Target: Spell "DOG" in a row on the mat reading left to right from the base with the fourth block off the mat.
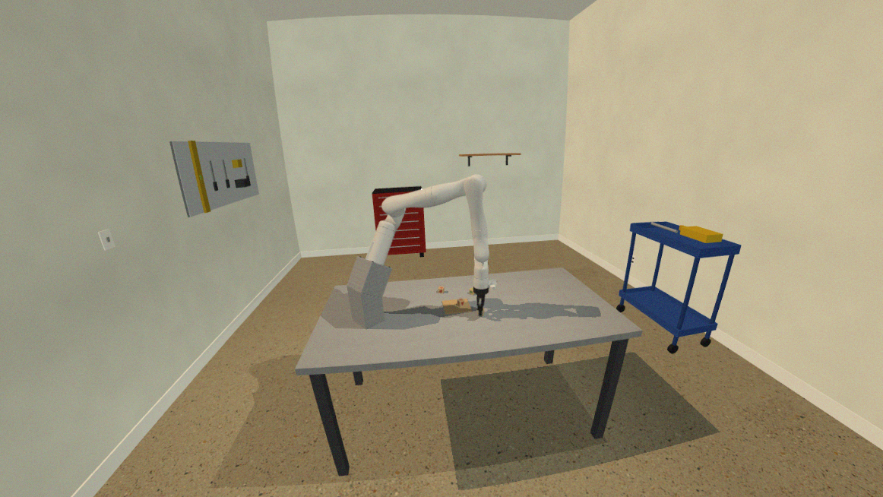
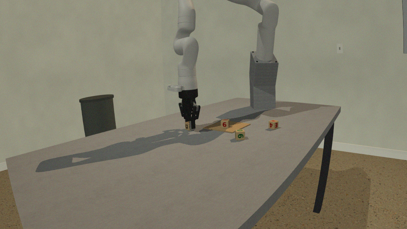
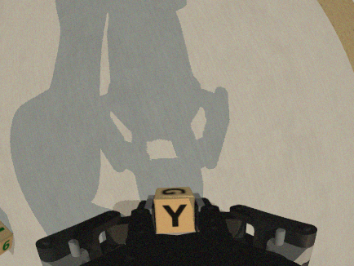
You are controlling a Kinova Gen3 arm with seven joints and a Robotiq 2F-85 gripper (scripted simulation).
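Now: hand 9 cm past the O block and 10 cm to the right of it. Round my hand: tan mat (12 cm behind, 9 cm to the left, 2 cm below); then G block (1 cm below); then D block (1 cm behind, 24 cm to the left, 1 cm below).
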